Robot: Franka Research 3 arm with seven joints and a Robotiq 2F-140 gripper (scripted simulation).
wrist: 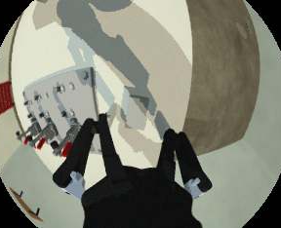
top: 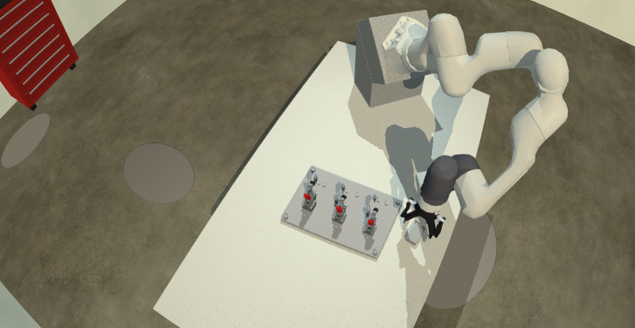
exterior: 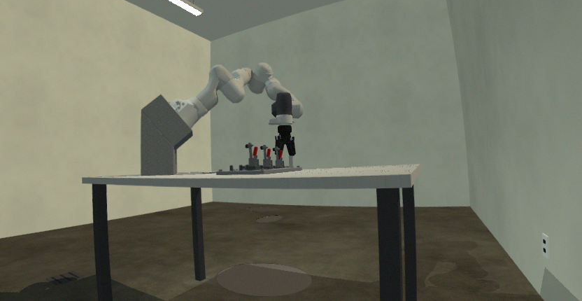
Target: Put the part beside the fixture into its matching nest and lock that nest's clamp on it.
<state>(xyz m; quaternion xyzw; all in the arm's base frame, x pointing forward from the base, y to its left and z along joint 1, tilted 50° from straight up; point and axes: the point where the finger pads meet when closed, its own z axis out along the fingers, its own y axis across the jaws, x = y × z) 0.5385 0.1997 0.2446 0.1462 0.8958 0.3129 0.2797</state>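
Now: the pale grey part 3 cm below my hand. The rest, counted from my hand: plate (26 cm to the right, 4 cm ahead, 3 cm below).
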